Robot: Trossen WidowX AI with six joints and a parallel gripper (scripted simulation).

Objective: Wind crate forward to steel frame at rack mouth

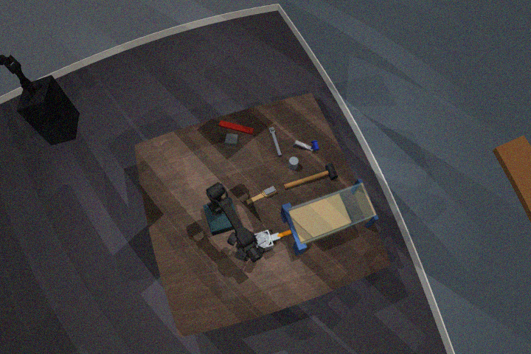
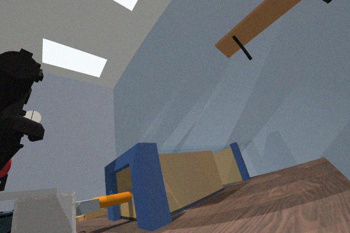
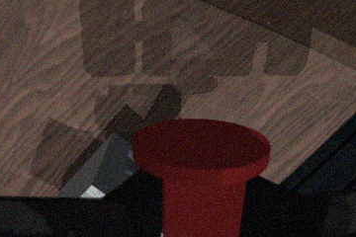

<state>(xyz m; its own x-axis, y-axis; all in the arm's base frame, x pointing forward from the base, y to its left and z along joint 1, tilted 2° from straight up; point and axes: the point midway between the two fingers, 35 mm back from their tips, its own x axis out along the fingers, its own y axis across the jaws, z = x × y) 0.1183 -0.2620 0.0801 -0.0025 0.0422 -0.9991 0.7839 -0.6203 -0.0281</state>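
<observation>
My gripper tip is now 80 mm short of the grey winch, 30 mm to the right of it and 80 mm above it. The rest, counted from my gripper tip: red-knobbed winch handle (40 mm ahead, 10 mm to the left, 10 mm below); blue steel frame (250 mm ahead, 60 mm to the left, 10 mm below); red knob (20 mm above).
</observation>
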